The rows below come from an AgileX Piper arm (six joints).
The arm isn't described. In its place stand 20 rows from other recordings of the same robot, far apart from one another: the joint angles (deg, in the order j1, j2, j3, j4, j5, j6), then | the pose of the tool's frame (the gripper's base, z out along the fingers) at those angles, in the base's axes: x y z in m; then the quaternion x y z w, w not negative.
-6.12 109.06 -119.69 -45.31 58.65 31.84 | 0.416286 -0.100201 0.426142 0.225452 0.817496 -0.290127 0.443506
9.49 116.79 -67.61 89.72 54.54 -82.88 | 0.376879 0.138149 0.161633 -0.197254 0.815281 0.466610 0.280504
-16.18 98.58 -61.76 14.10 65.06 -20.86 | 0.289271 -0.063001 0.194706 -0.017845 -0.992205 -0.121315 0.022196
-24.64 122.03 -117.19 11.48 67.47 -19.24 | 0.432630 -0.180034 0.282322 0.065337 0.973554 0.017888 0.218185
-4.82 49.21 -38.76 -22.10 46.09 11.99 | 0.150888 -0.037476 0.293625 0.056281 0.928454 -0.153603 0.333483
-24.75 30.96 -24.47 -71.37 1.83 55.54 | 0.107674 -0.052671 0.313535 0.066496 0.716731 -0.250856 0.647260
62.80 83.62 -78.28 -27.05 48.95 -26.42 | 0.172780 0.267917 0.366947 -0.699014 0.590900 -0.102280 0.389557
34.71 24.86 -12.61 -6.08 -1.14 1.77 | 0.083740 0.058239 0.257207 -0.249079 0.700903 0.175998 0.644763
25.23 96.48 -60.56 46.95 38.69 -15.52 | 0.287695 0.181516 0.219426 -0.068743 0.937477 0.312766 0.136339
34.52 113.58 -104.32 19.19 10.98 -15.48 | 0.398784 0.281196 0.346690 -0.230755 0.756926 0.221849 0.569735
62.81 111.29 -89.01 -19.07 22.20 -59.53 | 0.218026 0.399830 0.262540 -0.835361 0.331966 -0.109955 0.424124
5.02 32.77 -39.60 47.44 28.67 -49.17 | 0.105336 0.041534 0.368695 -0.184921 0.731230 0.133492 0.642874
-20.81 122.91 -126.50 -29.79 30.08 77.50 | 0.472683 -0.203891 0.370895 0.531450 0.606642 0.054344 0.588722
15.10 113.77 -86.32 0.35 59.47 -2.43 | 0.388082 0.105208 0.200332 -0.150657 0.986071 0.010487 0.069690
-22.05 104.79 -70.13 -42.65 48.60 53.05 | 0.321535 -0.180132 0.207783 0.397195 0.863472 -0.259727 0.170864
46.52 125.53 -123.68 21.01 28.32 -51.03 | 0.351332 0.392979 0.330252 -0.565567 0.614060 0.138188 0.532887
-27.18 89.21 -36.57 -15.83 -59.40 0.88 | 0.282683 -0.121136 0.251963 0.019388 0.639332 -0.154945 0.752908
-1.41 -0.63 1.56 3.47 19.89 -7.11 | 0.053328 0.000562 0.173462 -0.023166 0.797177 -0.019459 0.602988
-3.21 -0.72 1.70 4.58 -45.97 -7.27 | 0.023924 -0.006574 0.267046 0.024364 0.342937 -0.069549 0.936463
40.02 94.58 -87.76 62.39 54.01 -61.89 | 0.237360 0.284506 0.379602 -0.529321 0.645421 0.433443 0.339675
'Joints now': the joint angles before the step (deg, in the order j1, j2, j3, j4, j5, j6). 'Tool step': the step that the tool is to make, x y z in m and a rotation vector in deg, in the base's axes. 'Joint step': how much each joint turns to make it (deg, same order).
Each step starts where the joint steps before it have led.
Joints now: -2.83 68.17 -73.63 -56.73 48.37 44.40
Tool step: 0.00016 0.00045 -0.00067 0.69 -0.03 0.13
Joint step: 0.00 0.00 -0.01 0.71 0.00 -0.01
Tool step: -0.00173 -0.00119 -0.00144 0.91 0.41 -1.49
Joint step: 0.00 0.00 0.01 0.13 1.60 0.72
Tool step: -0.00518 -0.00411 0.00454 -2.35 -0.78 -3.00
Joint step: 0.00 -0.37 0.00 -4.27 1.87 2.29
